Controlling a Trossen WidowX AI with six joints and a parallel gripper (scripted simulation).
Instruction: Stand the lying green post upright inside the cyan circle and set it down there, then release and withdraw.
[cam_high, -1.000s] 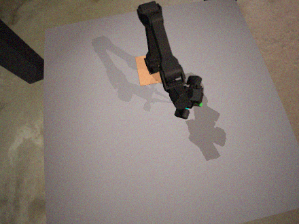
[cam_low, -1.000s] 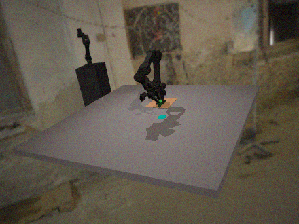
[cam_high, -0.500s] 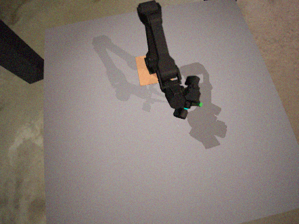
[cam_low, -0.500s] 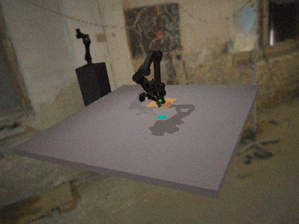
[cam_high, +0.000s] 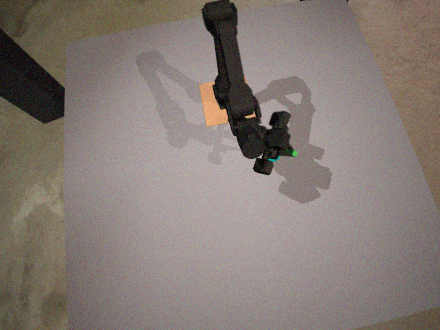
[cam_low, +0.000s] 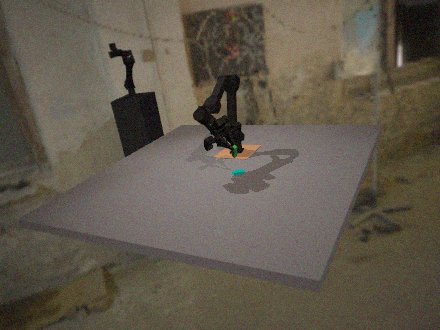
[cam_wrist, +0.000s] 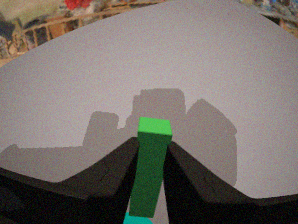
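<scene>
Right now the cyan circle is 60 mm behind my gripper tip, 20 mm to the right of it and 140 mm below it. The rest, counted from my gripper tip: green post: 10 mm behind, 10 mm to the right, 20 mm below.
</scene>
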